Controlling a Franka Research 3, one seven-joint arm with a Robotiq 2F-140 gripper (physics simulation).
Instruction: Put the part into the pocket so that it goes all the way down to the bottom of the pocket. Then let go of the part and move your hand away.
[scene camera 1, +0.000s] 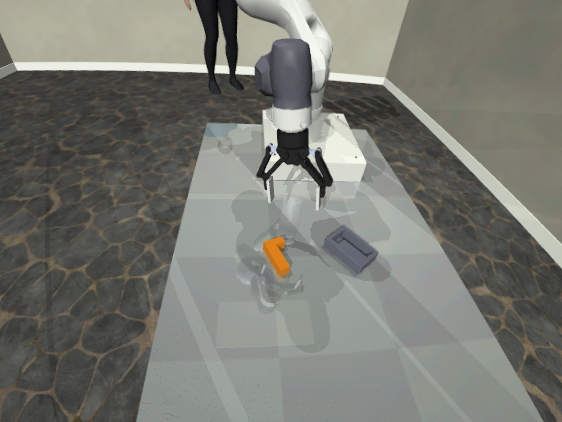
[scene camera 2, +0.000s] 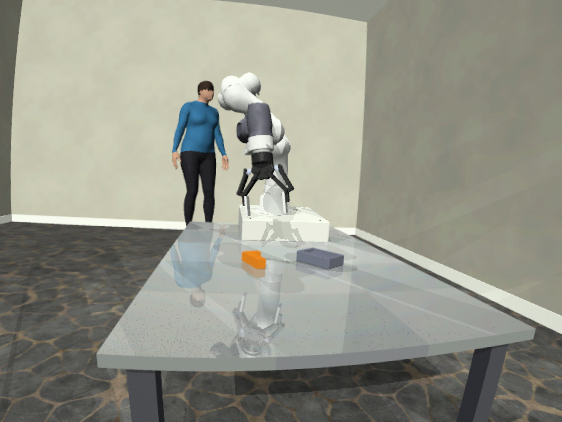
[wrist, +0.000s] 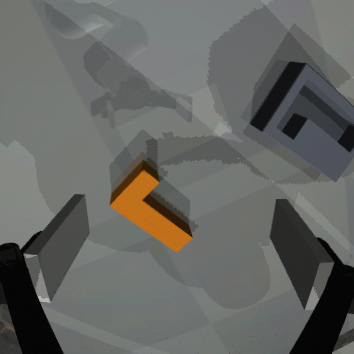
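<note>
The part, an orange L-shaped block (scene camera 1: 276, 258) (scene camera 2: 254, 260) (wrist: 147, 214), lies flat on the table. The pocket is the recess in a grey-blue block (scene camera 1: 343, 257) (scene camera 2: 320, 259) (wrist: 313, 158), which lies to the right of the part and apart from it. In the wrist view the right end of this block is cut off by the frame's edge. My gripper (scene camera 1: 294, 201) (scene camera 2: 267, 212) (wrist: 179, 216) is wide open and empty. It hangs above the table, with the part below it and between the fingers in the wrist view.
The glossy table (scene camera 1: 345, 382) (scene camera 2: 350, 320) carries shadows and reflections of the arm. The white robot base (scene camera 1: 345, 170) (scene camera 2: 285, 231) stands at the table's far end. A person (scene camera 1: 220, 40) (scene camera 2: 200, 130) stands behind the table, to the left of the arm.
</note>
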